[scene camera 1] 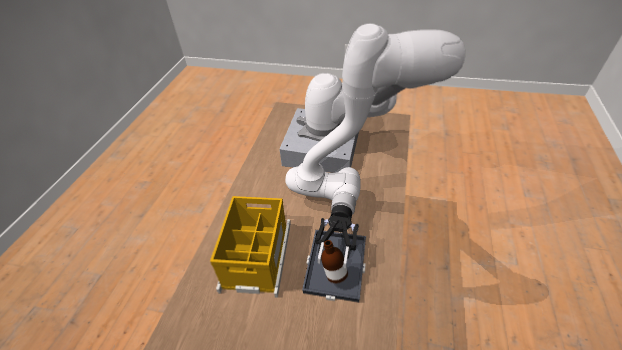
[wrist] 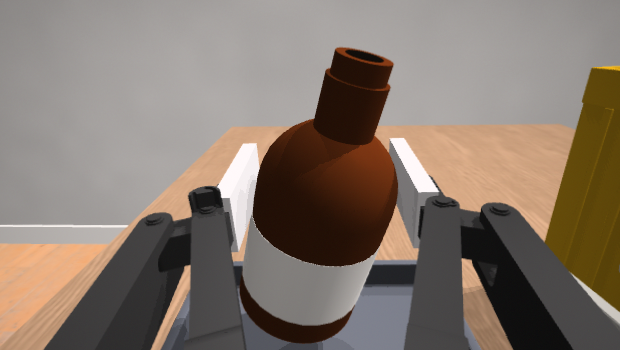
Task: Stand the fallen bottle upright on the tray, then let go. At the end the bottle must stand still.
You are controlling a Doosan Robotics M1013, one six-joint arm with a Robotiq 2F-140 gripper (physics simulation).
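Frame: origin at the arm's base, x ahead, y left, z up, level; metres.
Seen in the pictures: gripper, fingertip midpoint: (scene camera 1: 331, 263) (wrist: 323, 162); arm's base, origin of the base link: (scene camera 1: 322, 129).
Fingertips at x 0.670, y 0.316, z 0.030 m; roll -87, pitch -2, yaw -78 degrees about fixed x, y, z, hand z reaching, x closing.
Pixels of each thing's top centre, then the offset from my fingertips to it.
- brown bottle, middle of its top: (wrist: 322, 47) (scene camera 1: 332, 246) dx -0.022, dy -0.004, dz +0.064 m
- dark tray, middle of its top: (scene camera 1: 335, 261) dx -0.074, dy -0.014, dz -0.106 m
- yellow crate, middle of its top: (scene camera 1: 249, 227) dx +0.005, dy -0.299, dz +0.044 m
The brown bottle (scene camera 1: 336, 260) (wrist: 320, 220) with a white label is held between the white finger pads of my gripper (scene camera 1: 333, 253) (wrist: 323, 162), which is shut on its body. Its neck points up and leans to the left in the scene view and to the right in the wrist view, so it is tilted. Its base is over the inside of the dark tray (scene camera 1: 316, 284) (wrist: 387, 300). A shadow shows at the base in the wrist view. I cannot tell whether the base touches the tray floor.
A yellow crate (scene camera 1: 272, 274) (wrist: 575, 200) with compartments stands left of the tray in the scene view and at the right edge of the wrist view. White brackets (scene camera 1: 282, 265) sit along the crate. The robot's grey base block (scene camera 1: 315, 157) is behind the tray.
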